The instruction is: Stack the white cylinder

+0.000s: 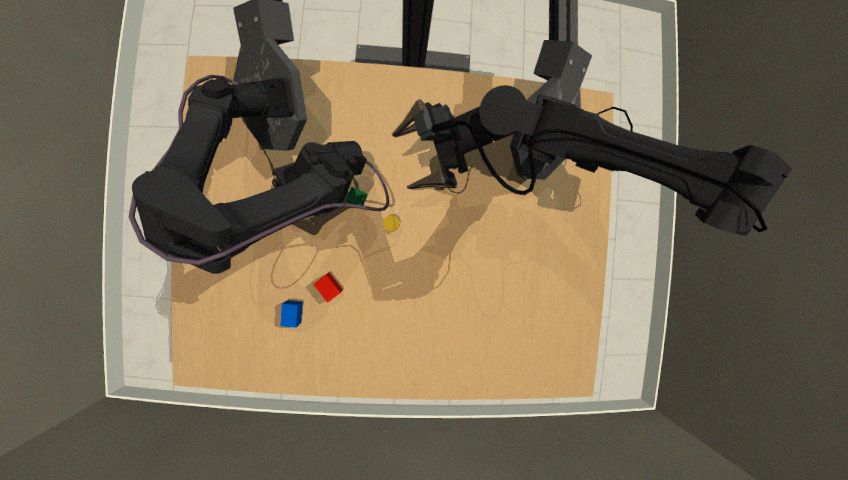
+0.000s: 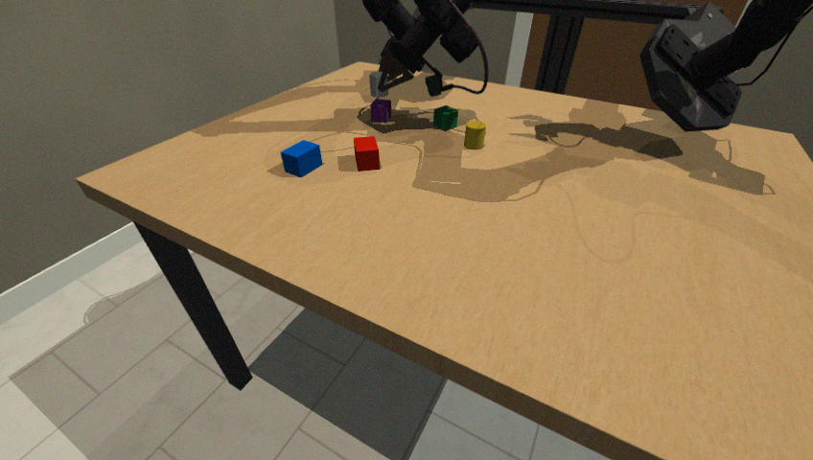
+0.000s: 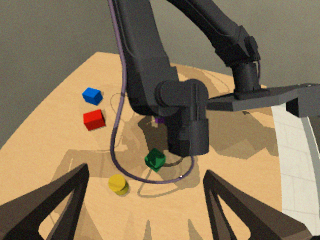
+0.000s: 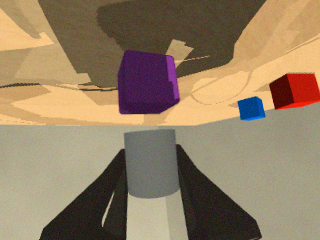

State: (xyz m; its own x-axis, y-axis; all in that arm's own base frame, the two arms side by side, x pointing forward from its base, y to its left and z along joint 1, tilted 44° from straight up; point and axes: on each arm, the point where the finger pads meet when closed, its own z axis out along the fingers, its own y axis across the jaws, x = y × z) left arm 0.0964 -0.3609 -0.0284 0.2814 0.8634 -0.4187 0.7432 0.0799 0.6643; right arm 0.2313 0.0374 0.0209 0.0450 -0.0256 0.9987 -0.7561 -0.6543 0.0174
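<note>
The purple cube lies 6 cm below my right hand. The rest, counted from my right hand: red cube 20 cm ahead, 10 cm to the left, 6 cm below; green cube 15 cm to the left, 6 cm below, 4 cm behind; white cylinder right at my right hand.
</note>
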